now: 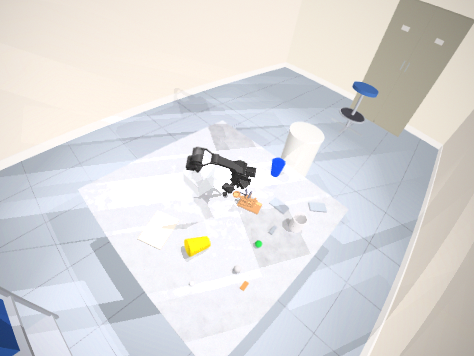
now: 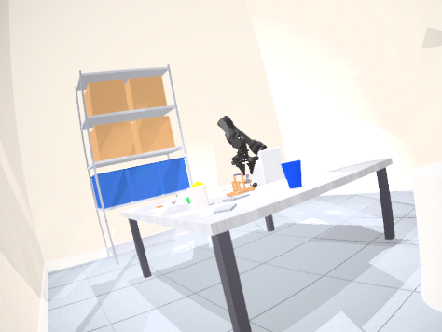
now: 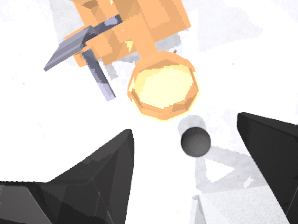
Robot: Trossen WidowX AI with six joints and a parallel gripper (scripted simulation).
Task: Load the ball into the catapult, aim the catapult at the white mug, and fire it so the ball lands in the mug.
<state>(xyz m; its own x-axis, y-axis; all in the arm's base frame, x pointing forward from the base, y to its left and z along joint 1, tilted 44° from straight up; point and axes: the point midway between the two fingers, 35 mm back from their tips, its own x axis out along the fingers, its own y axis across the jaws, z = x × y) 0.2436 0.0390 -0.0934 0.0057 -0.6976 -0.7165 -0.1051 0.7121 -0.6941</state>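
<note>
The dark ball is 70 mm below my gripper tip, 50 mm behind it and 20 mm to the right of it. From my gripper tip the other things lie so: blue cup: 400 mm to the left, 50 mm below, 30 mm ahead; green ball: 340 mm ahead, 120 mm to the right, 60 mm below; orange catapult: 70 mm ahead, 40 mm to the left, 30 mm below.
</note>
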